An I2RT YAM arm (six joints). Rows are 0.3 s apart.
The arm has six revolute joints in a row. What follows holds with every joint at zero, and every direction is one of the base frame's. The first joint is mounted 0.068 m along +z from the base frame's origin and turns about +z. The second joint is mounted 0.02 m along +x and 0.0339 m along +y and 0.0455 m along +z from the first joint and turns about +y. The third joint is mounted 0.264 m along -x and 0.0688 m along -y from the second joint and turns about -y. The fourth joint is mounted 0.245 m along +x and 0.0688 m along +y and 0.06 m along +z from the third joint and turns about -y. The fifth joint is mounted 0.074 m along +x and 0.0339 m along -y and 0.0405 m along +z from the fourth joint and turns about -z. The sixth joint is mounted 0.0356 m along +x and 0.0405 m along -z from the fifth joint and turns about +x. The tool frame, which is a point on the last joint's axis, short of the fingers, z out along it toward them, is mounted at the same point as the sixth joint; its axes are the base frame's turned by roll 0, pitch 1.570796 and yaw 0 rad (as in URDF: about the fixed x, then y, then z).
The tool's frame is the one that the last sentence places.
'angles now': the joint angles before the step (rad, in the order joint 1, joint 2, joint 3, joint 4, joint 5, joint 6). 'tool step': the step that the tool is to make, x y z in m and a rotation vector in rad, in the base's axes. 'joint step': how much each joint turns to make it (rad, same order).
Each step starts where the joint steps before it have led.
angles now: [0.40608 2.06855 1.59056 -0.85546 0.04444 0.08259]
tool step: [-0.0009 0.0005 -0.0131 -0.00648 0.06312 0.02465]
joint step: [-0.00006 0.03347 0.00328 -0.02970 -0.02366 -0.02028]
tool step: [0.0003 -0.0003 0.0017 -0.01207 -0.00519 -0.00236]
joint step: [0.00020 -0.00113 0.00518 -0.00632 0.01338 0.00020]
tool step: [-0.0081 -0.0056 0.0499 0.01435 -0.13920 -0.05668]
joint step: [-0.00005 -0.12657 0.00015 0.00413 0.05418 0.04496]
